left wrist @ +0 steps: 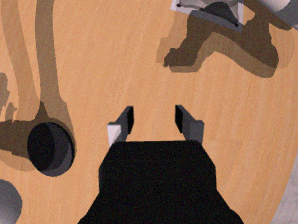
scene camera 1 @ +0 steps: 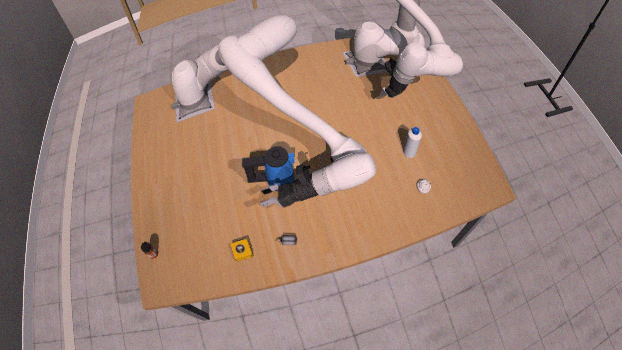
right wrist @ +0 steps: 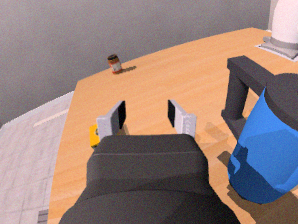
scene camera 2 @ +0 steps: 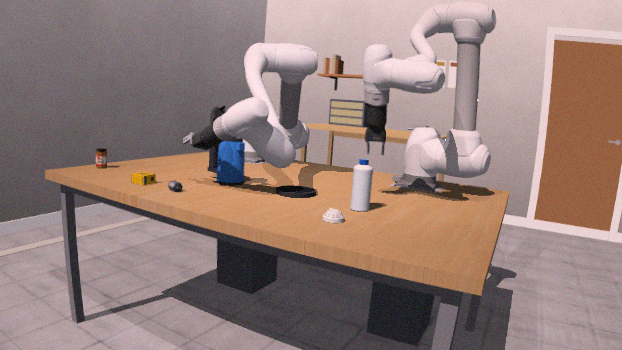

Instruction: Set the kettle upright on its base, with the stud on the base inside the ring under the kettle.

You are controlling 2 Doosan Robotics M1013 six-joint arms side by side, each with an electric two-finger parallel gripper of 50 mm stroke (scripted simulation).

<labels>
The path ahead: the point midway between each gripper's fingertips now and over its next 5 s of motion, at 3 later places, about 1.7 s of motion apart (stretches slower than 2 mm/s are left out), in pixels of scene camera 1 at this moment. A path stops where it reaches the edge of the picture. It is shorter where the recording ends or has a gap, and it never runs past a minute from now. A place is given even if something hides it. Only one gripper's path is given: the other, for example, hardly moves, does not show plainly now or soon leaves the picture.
My right gripper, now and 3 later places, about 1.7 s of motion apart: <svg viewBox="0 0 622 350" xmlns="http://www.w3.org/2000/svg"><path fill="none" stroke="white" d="M262 198L254 174L245 166L252 147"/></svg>
</labels>
